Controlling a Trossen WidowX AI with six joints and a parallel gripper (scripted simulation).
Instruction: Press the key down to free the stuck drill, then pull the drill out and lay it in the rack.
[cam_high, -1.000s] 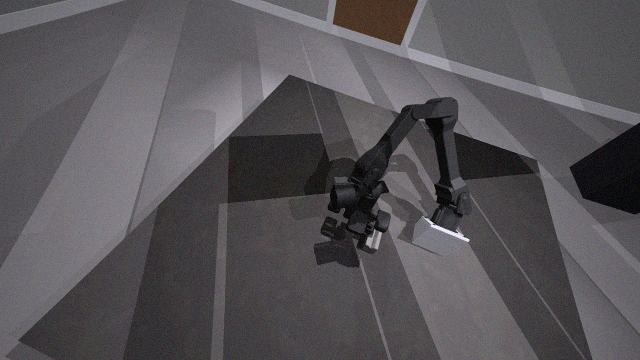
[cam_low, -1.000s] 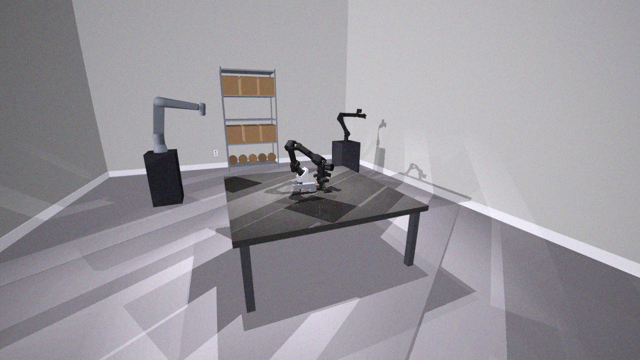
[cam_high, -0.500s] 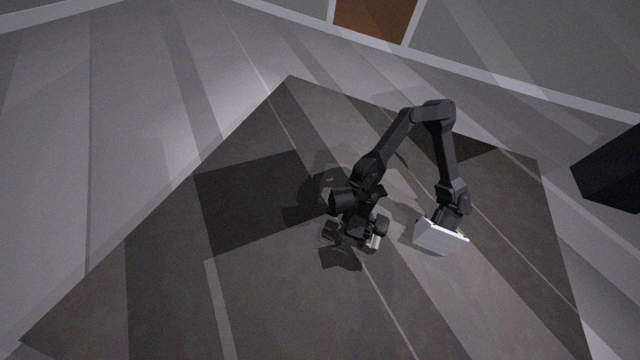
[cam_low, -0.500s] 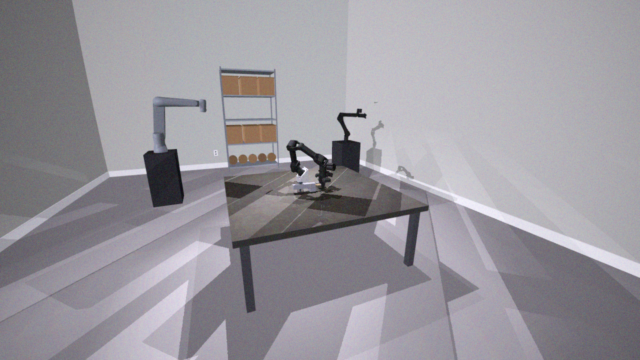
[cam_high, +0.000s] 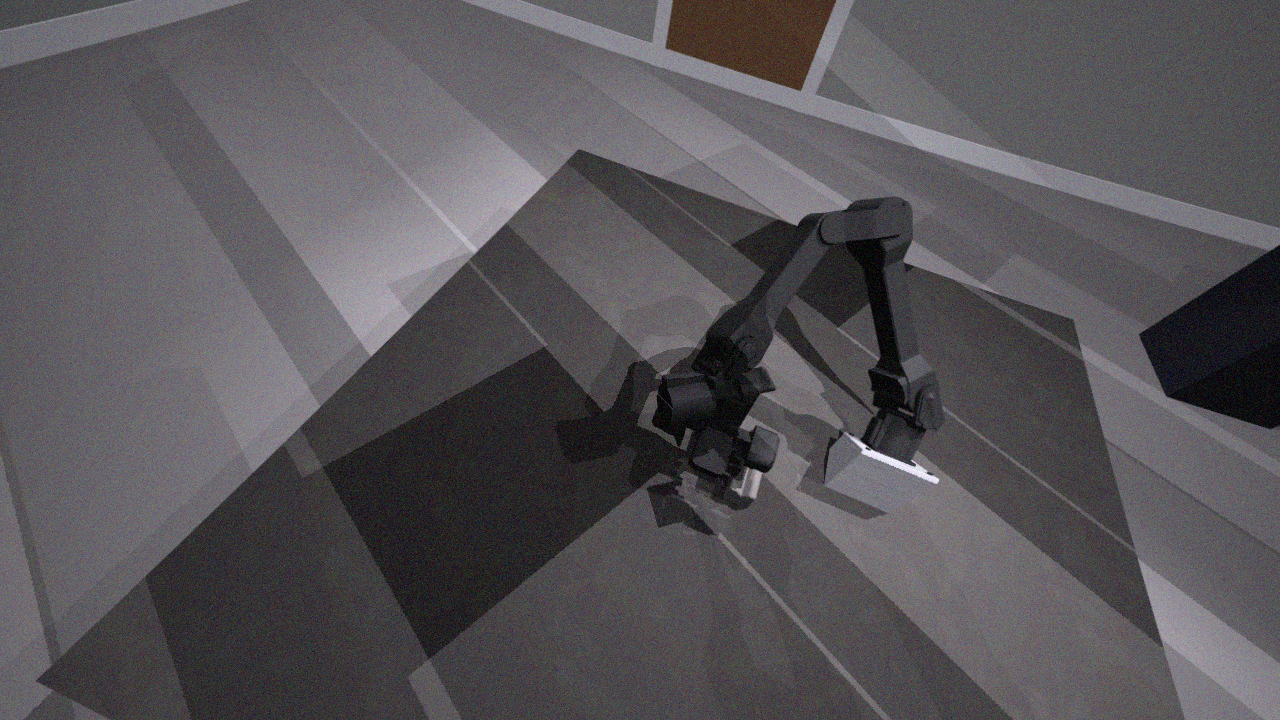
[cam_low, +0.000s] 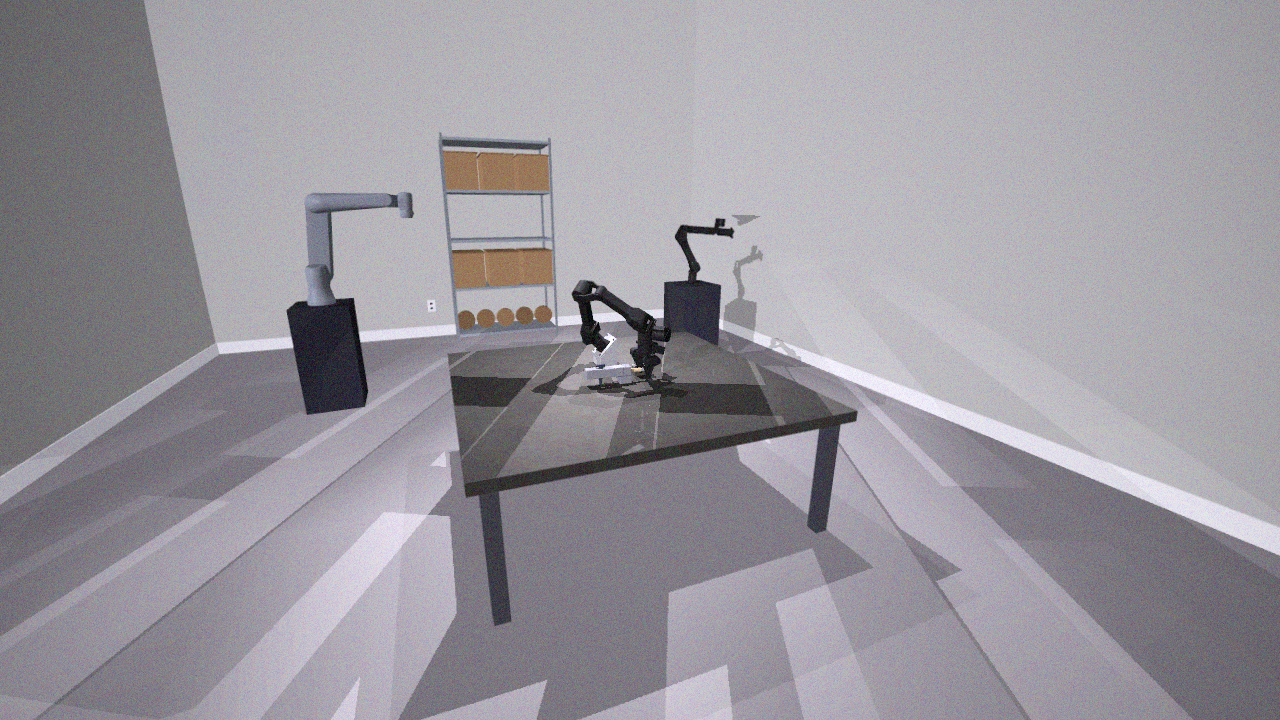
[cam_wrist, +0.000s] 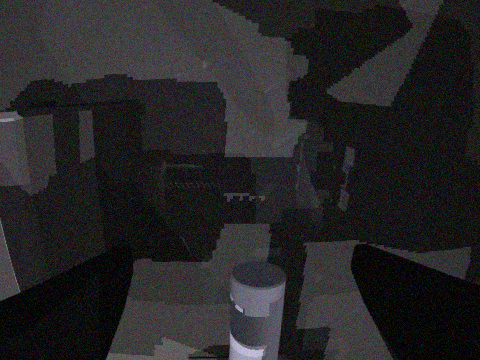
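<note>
Now: gripper tip 50 mm to the left of the drill and 30 mm below it. Round my gripper tip: blue key 180 mm to the right, 40 mm above, 10 mm behind; rack 70 mm behind, 20 mm to the left.
</note>
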